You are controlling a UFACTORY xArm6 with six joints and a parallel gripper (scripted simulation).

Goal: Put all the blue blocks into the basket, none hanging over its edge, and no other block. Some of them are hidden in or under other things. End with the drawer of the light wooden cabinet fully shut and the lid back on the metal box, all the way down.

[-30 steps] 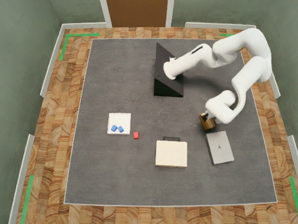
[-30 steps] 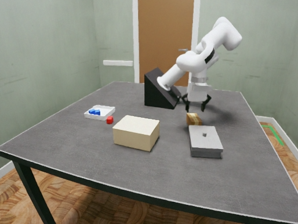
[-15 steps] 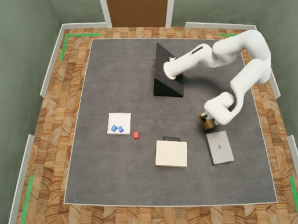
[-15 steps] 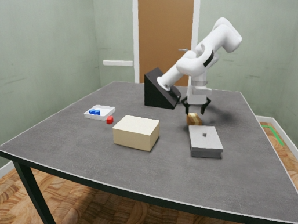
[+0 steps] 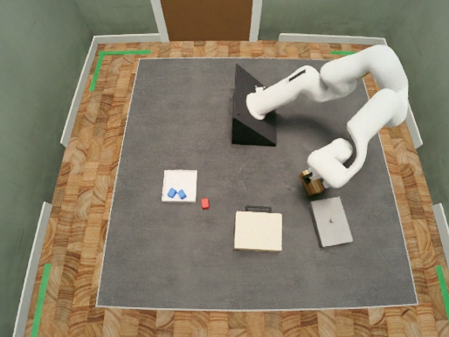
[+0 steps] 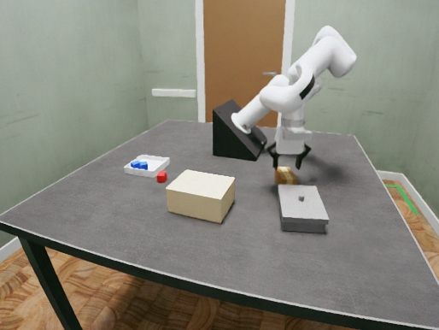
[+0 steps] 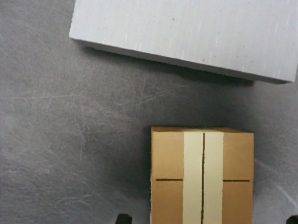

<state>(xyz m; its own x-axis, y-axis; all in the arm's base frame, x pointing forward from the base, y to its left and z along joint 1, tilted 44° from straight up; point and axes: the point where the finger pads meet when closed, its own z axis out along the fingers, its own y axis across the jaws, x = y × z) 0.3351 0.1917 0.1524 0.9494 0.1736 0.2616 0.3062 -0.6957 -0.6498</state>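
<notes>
My gripper is now 50 mm above the brown cardboard box. Also, from my hand: flat lid: 180 mm ahead, 50 mm to the left, 40 mm below; then grey metal box: 180 mm ahead, 50 mm to the left, 60 mm below; then light wooden cabinet: 210 mm ahead, 260 mm to the right, 40 mm below.
</notes>
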